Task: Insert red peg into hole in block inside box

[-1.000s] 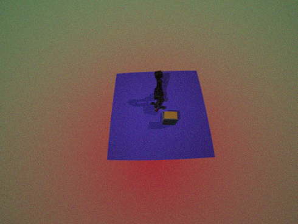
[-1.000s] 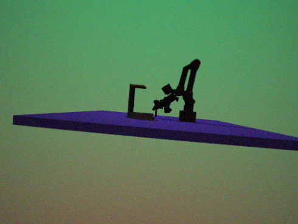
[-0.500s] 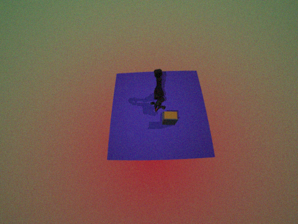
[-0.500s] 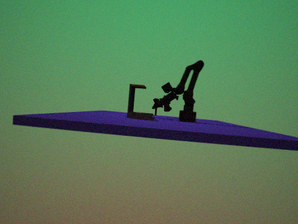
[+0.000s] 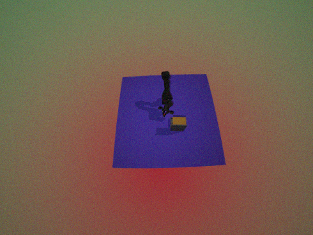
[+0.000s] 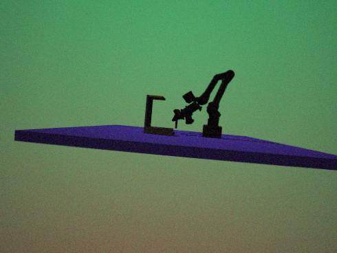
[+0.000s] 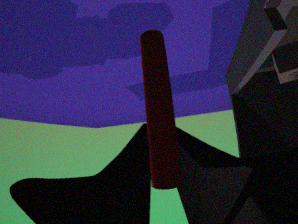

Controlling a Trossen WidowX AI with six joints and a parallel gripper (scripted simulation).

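Now: the dark back wall 150 mm ahead of my gripper tip, 160 mm to the left of it and 30 mm above it. Round my gripper tip: orange roof 110 mm ahead, 160 mm to the left, 130 mm above; red peg 30 mm behind, 10 mm to the left, 10 mm below.
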